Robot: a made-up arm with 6 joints. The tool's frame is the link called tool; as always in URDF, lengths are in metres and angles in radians. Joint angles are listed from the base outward. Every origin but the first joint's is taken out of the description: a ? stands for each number. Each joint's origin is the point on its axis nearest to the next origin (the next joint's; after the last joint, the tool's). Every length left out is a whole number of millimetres.
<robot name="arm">
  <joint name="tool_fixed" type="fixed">
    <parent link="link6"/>
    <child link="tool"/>
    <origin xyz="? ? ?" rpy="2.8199 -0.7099 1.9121"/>
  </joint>
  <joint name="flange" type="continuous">
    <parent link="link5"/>
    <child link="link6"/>
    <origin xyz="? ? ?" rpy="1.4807 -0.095 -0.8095"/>
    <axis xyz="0 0 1"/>
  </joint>
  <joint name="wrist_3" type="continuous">
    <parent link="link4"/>
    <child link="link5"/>
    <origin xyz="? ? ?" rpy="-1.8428 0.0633 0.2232"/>
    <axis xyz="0 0 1"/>
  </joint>
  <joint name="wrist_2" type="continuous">
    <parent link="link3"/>
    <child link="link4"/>
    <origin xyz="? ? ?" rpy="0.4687 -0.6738 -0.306"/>
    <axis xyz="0 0 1"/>
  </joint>
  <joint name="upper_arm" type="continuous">
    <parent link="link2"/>
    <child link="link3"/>
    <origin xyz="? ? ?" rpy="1.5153 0 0.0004"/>
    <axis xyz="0 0 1"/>
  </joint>
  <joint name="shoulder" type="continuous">
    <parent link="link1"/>
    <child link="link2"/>
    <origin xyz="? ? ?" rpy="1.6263 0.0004 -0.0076"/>
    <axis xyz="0 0 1"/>
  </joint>
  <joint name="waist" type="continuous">
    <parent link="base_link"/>
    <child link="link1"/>
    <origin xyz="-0.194 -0.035 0.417" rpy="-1.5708 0 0"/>
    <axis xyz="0 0 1"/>
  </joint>
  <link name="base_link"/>
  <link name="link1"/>
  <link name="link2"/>
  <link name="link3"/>
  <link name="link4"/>
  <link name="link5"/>
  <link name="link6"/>
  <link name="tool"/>
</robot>
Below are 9 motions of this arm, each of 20 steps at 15 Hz.
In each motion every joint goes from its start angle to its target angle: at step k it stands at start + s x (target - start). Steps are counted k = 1, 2, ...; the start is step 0. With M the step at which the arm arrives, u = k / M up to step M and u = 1 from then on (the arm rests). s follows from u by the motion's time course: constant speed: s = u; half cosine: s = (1 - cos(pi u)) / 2; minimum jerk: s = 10 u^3 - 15 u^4 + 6 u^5.
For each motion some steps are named. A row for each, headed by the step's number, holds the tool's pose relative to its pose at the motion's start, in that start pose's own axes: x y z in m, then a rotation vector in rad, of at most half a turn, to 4 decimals.
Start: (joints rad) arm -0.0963 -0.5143 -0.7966 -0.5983 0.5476 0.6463
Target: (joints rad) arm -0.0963 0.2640 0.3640 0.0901 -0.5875 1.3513
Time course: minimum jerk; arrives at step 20
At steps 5, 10, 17, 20:
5: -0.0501 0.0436 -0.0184 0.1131 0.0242 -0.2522
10: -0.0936 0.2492 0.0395 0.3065 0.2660 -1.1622
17: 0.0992 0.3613 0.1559 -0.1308 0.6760 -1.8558
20: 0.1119 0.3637 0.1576 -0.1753 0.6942 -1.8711

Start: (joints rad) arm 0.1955 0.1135 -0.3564 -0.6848 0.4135 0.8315
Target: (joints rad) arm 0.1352 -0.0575 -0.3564 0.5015 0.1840 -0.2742
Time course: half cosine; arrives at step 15
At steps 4, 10, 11, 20:
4: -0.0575 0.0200 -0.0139 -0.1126 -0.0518 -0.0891
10: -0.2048 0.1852 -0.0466 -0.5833 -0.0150 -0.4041
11: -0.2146 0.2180 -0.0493 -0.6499 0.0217 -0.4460
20: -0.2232 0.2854 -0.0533 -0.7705 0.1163 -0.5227

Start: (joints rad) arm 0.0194 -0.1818 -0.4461 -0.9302 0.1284 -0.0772
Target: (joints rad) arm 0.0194 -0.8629 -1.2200 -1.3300 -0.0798 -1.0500
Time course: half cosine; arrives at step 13
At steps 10, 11, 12, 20:
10: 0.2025 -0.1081 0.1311 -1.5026 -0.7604 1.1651
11: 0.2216 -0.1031 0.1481 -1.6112 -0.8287 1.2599
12: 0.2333 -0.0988 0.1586 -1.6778 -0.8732 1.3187
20: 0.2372 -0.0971 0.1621 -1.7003 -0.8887 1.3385

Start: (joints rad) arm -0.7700 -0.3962 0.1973 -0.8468 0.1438 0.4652
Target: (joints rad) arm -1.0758 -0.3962 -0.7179 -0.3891 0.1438 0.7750
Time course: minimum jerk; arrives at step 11
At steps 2, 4, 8, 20:
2: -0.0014 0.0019 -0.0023 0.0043 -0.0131 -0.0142
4: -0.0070 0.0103 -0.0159 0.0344 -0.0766 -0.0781
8: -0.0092 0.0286 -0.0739 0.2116 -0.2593 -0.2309
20: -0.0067 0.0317 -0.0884 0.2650 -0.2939 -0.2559

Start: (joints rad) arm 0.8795 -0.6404 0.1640 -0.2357 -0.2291 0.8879
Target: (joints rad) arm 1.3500 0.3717 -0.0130 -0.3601 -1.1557 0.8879
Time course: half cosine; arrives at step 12
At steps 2, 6, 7, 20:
2: -0.0017 -0.0057 -0.0162 0.0485 -0.0163 0.0099
6: -0.0213 -0.0149 -0.1267 0.3937 -0.1171 0.0221
7: -0.0301 -0.0076 -0.1577 0.5034 -0.1405 0.0077
20: -0.0630 0.0342 -0.2263 0.8161 -0.1710 -0.0754

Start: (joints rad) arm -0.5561 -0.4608 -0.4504 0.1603 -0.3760 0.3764
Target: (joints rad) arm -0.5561 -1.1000 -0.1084 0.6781 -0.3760 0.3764
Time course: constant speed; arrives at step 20
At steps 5, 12, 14, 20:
5: -0.0320 0.0464 0.0383 -0.1977 0.0036 -0.1476
12: -0.0700 0.1378 0.0642 -0.4462 -0.0045 -0.3992
14: -0.0776 0.1679 0.0649 -0.5099 -0.0094 -0.4801
20: -0.0874 0.2633 0.0496 -0.6777 -0.0303 -0.7443

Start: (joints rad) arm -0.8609 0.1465 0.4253 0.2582 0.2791 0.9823
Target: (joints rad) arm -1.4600 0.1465 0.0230 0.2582 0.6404 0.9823
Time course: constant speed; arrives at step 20
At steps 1, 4, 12, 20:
1: 0.0027 0.0013 0.0043 0.0010 0.0212 -0.0031
4: 0.0112 0.0050 0.0163 0.0053 0.0844 -0.0128
12: 0.0369 0.0129 0.0419 0.0260 0.2485 -0.0421
20: 0.0653 0.0171 0.0580 0.0593 0.4051 -0.0751

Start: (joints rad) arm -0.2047 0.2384 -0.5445 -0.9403 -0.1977 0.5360
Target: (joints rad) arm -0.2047 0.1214 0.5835 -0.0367 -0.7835 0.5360
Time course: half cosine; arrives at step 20
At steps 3, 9, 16, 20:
3: -0.0135 0.0195 0.0217 -0.0449 0.0597 -0.0703
9: -0.0176 0.1877 0.1659 -0.4625 0.4566 -0.4754
16: 0.1474 0.4225 0.2031 -1.2494 0.9595 -0.7446
20: 0.1844 0.4587 0.1811 -1.4268 1.0565 -0.7499

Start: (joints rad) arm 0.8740 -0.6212 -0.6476 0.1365 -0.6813 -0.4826
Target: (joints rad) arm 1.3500 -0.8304 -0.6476 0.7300 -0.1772 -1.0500
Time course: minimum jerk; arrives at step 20
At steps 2, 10, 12, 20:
2: -0.0003 -0.0002 0.0005 -0.0005 0.0021 0.0018
10: -0.0180 0.0004 0.0236 0.0265 0.1040 0.0829
12: -0.0264 0.0063 0.0286 0.0614 0.1266 0.1002
20: -0.0430 0.0264 0.0329 0.1447 0.1387 0.1083

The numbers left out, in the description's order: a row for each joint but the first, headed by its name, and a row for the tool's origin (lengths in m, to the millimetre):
tool: 0.023 -0.083 0
flange: 0.145 0.282 0
wrist_3: -0.052 -0.175 0
wrist_2: -0.047 -0.046 0
upper_arm: 0.03 -0.072 0
shoulder: 0.02 -0.035 0

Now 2 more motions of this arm.
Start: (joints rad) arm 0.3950 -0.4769 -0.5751 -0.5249 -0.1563 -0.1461
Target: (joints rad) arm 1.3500 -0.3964 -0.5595 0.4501 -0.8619 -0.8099
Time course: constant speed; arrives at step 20
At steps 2, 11, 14, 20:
2: -0.0277 0.0474 0.0132 -0.1135 -0.0023 -0.1080
11: -0.0498 0.2848 0.0524 -0.5118 0.1680 -0.5533
14: -0.0214 0.3552 0.0658 -0.5873 0.2837 -0.6738
20: 0.0702 0.4557 0.1050 -0.6312 0.5726 -0.8417

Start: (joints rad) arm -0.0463 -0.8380 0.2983 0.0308 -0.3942 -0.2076
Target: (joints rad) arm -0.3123 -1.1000 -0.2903 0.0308 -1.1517 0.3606
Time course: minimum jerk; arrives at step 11
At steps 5, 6, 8, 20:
5: -0.0142 0.1485 -0.0326 -0.1121 -0.1877 -0.4766
6: -0.0010 0.2062 -0.0601 -0.1333 -0.2952 -0.6649
8: 0.0469 0.2910 -0.1166 -0.1326 -0.5148 -0.9663
20: 0.0784 0.3225 -0.1429 -0.1163 -0.6281 -1.0929

